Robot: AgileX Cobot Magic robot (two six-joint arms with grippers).
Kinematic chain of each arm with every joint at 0, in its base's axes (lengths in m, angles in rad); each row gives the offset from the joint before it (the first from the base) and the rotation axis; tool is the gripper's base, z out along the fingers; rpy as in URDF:
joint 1: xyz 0 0 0.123 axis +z
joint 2: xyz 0 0 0 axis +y
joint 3: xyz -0.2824 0 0.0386 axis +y
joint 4: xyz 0.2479 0 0.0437 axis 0.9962 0 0.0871
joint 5: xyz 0 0 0 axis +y
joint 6: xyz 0.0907 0 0.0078 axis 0.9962 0 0.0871
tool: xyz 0 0 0 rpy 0 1.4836 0
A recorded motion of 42 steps. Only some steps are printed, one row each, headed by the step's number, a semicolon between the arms.
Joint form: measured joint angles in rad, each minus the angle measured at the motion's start. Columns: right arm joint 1, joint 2, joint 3, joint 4, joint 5, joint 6; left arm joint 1, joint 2, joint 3, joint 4, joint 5, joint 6.
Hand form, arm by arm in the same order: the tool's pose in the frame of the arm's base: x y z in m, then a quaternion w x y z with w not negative. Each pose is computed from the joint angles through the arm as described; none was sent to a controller.
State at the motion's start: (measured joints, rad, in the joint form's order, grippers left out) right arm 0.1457 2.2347 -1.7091 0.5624 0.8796 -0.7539; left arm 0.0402 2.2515 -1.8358 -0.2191 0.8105 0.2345
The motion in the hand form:
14: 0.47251 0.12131 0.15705 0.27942 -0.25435 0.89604 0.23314; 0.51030 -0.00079 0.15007 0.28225 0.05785 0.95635 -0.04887
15: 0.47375 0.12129 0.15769 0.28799 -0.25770 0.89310 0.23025; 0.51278 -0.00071 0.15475 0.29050 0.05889 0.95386 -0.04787
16: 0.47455 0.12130 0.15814 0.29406 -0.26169 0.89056 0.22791; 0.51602 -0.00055 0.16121 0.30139 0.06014 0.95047 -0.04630
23: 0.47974 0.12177 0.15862 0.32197 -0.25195 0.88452 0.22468; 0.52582 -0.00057 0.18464 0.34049 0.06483 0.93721 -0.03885
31: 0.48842 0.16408 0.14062 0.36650 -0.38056 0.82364 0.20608; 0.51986 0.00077 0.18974 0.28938 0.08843 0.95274 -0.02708
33: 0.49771 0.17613 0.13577 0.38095 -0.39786 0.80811 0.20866; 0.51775 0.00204 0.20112 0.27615 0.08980 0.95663 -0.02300
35: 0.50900 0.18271 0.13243 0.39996 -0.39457 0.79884 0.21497; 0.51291 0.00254 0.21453 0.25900 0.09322 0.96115 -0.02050
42: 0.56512 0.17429 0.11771 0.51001 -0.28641 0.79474 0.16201; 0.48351 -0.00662 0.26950 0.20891 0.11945 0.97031 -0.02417
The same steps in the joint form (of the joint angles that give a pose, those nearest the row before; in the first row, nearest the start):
14: 0.0135 0.0250 0.0000 0.2687 -0.1501 -0.1726; -0.0170 0.0754 -0.0111 -0.0197 -0.1850 0.0639
15: 0.0135 0.0250 0.0000 0.2801 -0.1635 -0.1942; -0.0170 0.0754 -0.0270 -0.0197 -0.1864 0.0654
16: 0.0135 0.0250 0.0000 0.2883 -0.1719 -0.2130; -0.0170 0.0754 -0.0490 -0.0186 -0.1874 0.0662
23: 0.0143 0.0304 0.0000 0.3473 -0.2262 -0.2614; -0.0186 0.0726 -0.1210 -0.0096 -0.1966 0.0662
31: 0.0903 0.1249 -0.0885 0.4503 -0.2539 -0.5875; -0.0186 0.0727 -0.1659 0.0525 -0.0478 0.0589
33: 0.1066 0.1793 -0.1668 0.4734 -0.2481 -0.6282; -0.0177 0.0646 -0.2019 0.0761 0.0216 0.0419
35: 0.1114 0.2325 -0.2465 0.5135 -0.2502 -0.6492; -0.0177 0.0481 -0.2312 0.0938 0.1016 0.0321
42: 0.0978 0.4451 -0.5651 0.6228 -0.4801 -0.6238; -0.0353 -0.0554 -0.2780 0.1114 0.3545 0.0373

